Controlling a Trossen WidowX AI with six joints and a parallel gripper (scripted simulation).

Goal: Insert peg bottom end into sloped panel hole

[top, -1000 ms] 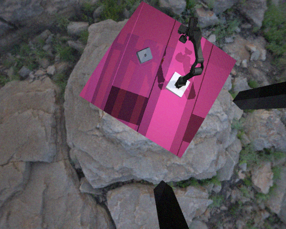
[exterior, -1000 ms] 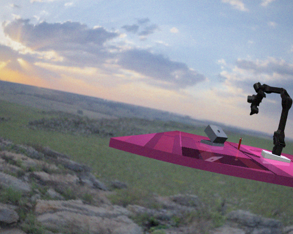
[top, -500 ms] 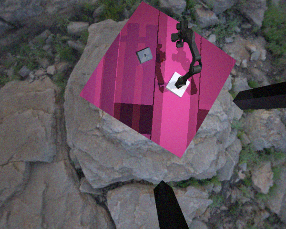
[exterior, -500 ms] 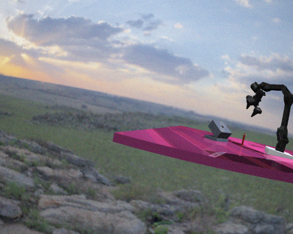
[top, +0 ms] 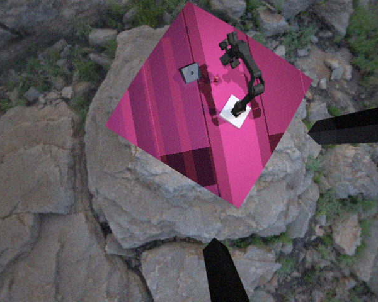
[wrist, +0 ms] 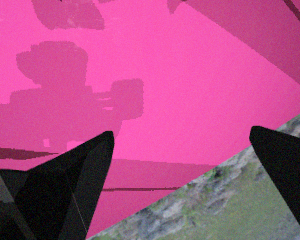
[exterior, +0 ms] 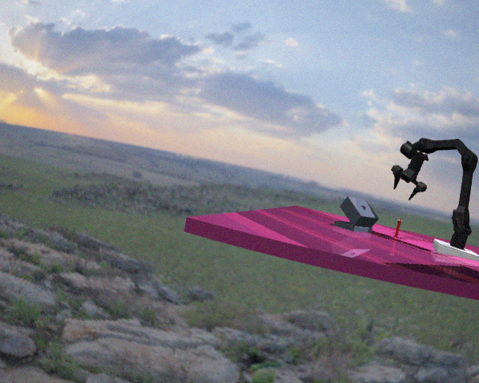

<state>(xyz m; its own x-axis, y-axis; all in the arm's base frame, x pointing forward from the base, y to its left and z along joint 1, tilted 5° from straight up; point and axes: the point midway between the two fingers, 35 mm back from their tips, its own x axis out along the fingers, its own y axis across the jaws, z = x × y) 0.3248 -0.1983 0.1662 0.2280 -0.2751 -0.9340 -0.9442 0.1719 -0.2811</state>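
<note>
Right now the red peg is 120 mm to the left of my gripper tip, 120 mm below it and 30 mm behind it. The rest, counted from my gripper tip: grey sloped panel (220 mm to the left, 140 mm ahead, 110 mm below).
</note>
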